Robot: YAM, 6 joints.
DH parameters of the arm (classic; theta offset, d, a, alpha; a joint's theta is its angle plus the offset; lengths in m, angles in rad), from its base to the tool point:
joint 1: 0 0.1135 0.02 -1.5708
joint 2: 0 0 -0.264 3.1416
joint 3: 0.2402 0 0.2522 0
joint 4: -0.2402 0 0.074 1.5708
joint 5: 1.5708 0 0 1.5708
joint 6: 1.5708 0.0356 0 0
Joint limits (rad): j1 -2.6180..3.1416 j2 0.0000..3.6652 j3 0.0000..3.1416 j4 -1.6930..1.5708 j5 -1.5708..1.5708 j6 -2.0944..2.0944
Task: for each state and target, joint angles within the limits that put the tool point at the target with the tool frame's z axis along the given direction. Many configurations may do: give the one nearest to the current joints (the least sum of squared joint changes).
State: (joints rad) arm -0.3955 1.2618 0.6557 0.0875 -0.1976 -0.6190
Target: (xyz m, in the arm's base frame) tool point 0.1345 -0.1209 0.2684 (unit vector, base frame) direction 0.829 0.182 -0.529
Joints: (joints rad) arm -0.8814 0.9652 0.7901 -0.7643 -0.8562 -0.6190
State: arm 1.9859 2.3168 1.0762 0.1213 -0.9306 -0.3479
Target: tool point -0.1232 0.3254 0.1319 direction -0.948 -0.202 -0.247
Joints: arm 1.8336 1.9683 1.1215 -0.5198 -1.3159 -0.3479
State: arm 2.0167 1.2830 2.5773 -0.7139 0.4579 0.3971
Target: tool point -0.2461 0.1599 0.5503 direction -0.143 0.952 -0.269
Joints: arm 2.6599 1.8253 2.6663 -1.2834 0.8911 0.3971
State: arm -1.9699 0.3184 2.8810 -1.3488 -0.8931 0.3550
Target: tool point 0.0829 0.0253 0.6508 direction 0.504 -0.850 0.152
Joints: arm -2.4339 1.0807 2.5558 -0.7443 -1.3410 0.3550
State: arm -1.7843 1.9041 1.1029 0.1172 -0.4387 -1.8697
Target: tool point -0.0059 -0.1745 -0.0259 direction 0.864 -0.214 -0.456
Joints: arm -1.7870 2.2711 0.3683 0.3838 -1.0967 -1.8697
